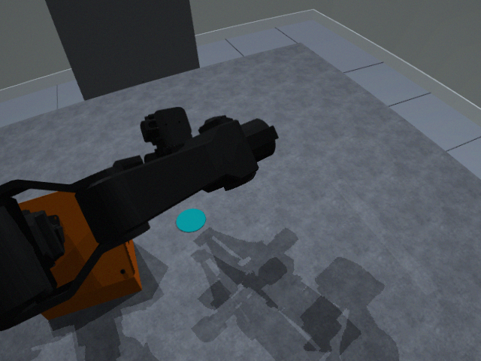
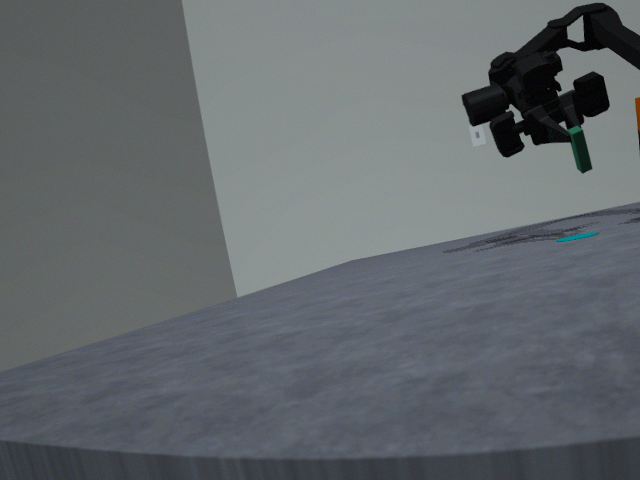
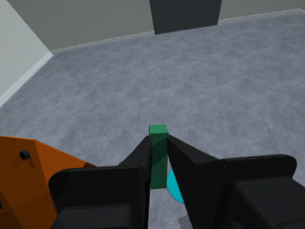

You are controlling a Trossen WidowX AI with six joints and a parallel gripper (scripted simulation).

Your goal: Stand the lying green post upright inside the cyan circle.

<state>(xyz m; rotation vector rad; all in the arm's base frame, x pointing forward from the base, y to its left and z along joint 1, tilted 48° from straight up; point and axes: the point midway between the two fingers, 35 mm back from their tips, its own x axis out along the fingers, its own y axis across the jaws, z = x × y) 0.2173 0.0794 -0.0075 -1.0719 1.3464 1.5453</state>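
Right now the cyan circle is 3 cm ahead of my gripper tip, 1 cm to the right of it and 14 cm below it. The rest, counted from my gripper tip: green post: 1 cm to the right, 2 cm below.
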